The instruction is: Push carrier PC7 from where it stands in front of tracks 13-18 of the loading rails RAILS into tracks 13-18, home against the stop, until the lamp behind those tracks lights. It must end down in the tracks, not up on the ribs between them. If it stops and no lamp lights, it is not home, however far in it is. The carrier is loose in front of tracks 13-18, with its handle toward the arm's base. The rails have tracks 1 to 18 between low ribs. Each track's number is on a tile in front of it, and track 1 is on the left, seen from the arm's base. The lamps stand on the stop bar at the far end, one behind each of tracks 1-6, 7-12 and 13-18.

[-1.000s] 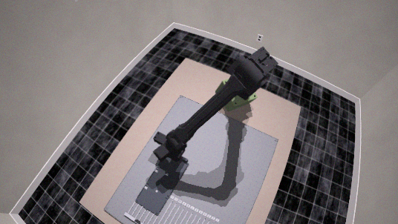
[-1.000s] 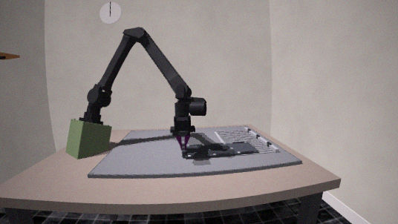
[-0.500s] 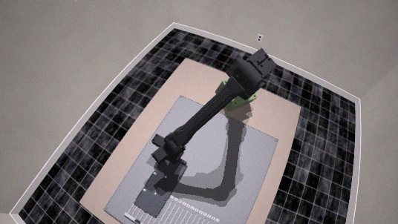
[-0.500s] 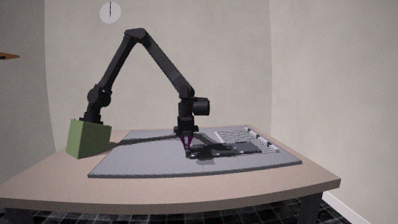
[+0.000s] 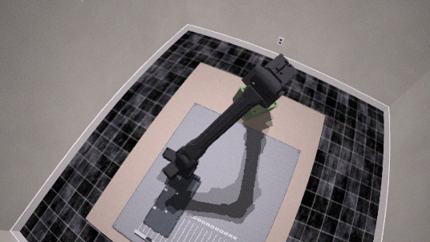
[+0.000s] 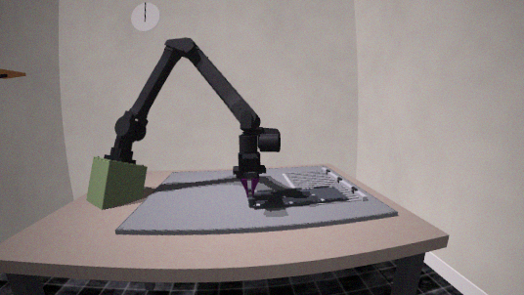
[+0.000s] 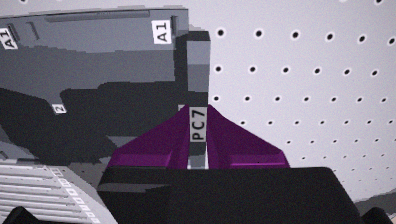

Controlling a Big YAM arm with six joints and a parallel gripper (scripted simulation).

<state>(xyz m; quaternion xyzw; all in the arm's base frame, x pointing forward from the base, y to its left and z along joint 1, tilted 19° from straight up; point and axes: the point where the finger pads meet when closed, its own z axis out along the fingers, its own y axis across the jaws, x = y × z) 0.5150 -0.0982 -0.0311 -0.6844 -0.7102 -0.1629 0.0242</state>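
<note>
Now: the carrier PC7 160 mm ahead of my hand, 10 mm to the left of it and 10 mm below it.
</note>
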